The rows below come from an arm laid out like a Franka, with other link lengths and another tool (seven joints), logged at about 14 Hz.
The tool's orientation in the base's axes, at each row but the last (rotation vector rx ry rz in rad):
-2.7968, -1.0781, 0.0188
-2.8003, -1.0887, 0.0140
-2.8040, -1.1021, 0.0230
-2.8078, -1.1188, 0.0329
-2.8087, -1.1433, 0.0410
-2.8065, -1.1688, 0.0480
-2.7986, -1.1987, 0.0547
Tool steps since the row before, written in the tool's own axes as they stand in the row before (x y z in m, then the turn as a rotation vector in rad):
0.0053, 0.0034, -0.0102, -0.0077, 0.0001, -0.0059
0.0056, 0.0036, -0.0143, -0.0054, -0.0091, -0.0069
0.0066, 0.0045, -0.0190, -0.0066, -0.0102, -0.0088
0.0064, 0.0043, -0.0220, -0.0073, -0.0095, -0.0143
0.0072, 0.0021, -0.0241, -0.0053, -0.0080, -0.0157
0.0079, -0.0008, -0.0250, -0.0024, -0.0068, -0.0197
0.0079, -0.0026, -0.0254, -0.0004, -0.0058, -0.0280
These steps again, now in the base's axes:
0.0068, -0.0003, 0.0098, -0.0053, -0.0060, 0.0055
0.0074, -0.0006, 0.0139, -0.0097, 0.0021, 0.0078
0.0090, -0.0009, 0.0185, -0.0112, 0.0019, 0.0098
0.0090, -0.0009, 0.0215, -0.0109, 0.0004, 0.0151
0.0082, 0.0014, 0.0238, -0.0083, 0.0006, 0.0164
0.0067, 0.0041, 0.0250, -0.0052, 0.0015, 0.0203
0.0054, 0.0056, 0.0256, -0.0025, 0.0016, 0.0284

